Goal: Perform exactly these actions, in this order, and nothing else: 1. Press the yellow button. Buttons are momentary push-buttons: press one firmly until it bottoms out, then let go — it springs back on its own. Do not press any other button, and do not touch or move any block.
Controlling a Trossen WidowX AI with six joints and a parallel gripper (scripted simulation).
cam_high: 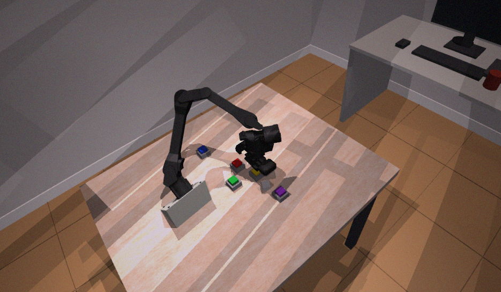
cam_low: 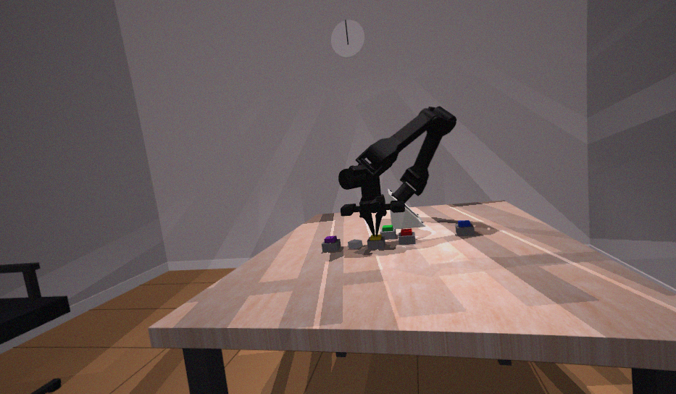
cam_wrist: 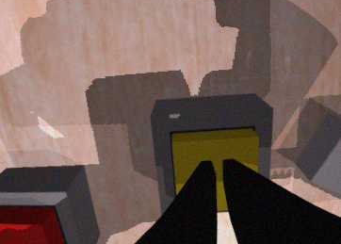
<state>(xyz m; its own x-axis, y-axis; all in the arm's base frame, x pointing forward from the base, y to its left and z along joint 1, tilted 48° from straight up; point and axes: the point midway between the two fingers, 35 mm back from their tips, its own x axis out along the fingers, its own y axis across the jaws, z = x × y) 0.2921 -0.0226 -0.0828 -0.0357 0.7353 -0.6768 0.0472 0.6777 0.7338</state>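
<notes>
My gripper tip is now 10 mm above the yellow button. Also, from my gripper tip: red button: 30 mm behind, 90 mm to the left; then grey block: 20 mm behind, 70 mm to the right, 20 mm below; then green button: 100 mm behind, 30 mm to the left.
</notes>
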